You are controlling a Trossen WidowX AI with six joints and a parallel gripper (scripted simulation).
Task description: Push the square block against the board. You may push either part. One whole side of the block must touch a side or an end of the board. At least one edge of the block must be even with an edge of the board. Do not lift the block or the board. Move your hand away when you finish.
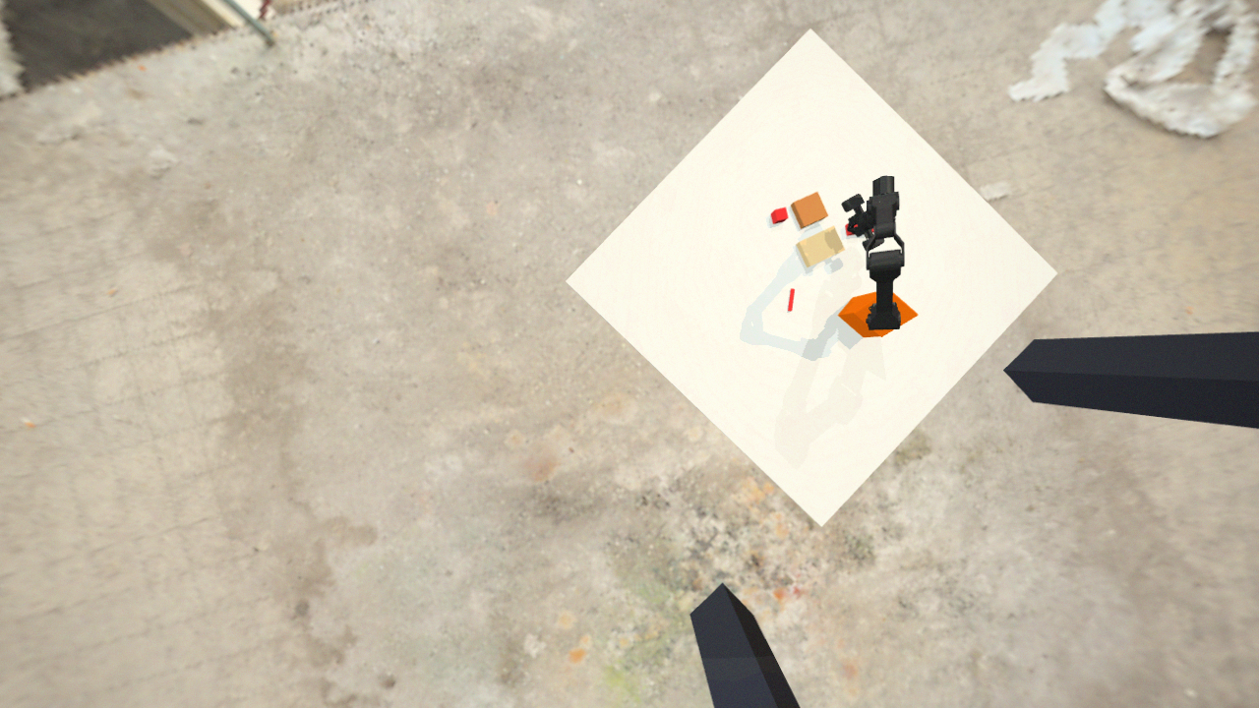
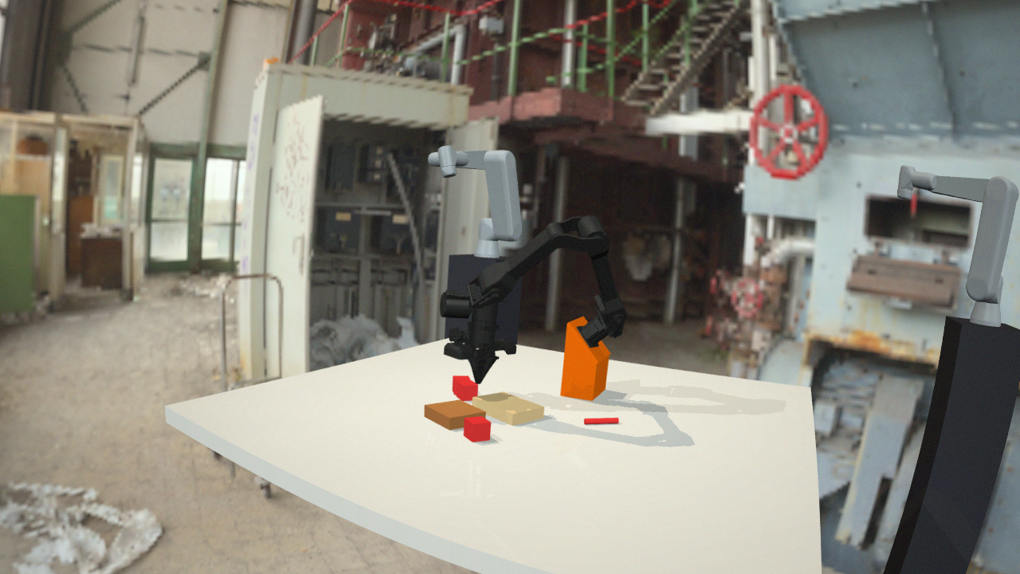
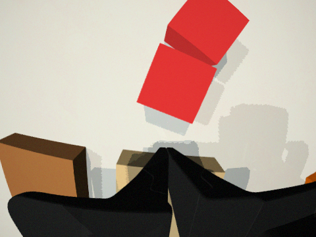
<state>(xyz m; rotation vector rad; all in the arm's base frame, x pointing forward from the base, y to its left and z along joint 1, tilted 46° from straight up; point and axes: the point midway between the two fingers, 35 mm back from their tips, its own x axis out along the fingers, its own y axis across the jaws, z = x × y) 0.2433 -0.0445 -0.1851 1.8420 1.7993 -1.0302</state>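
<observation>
My gripper tip is 2 cm short of the tan board, 10 cm to the right of it and 4 cm above it. Also, from my gripper tip: brown square block 14 cm ahead, 3 cm to the left, 4 cm below; then thin red stick 5 cm behind, 30 cm to the left, 4 cm below.
</observation>
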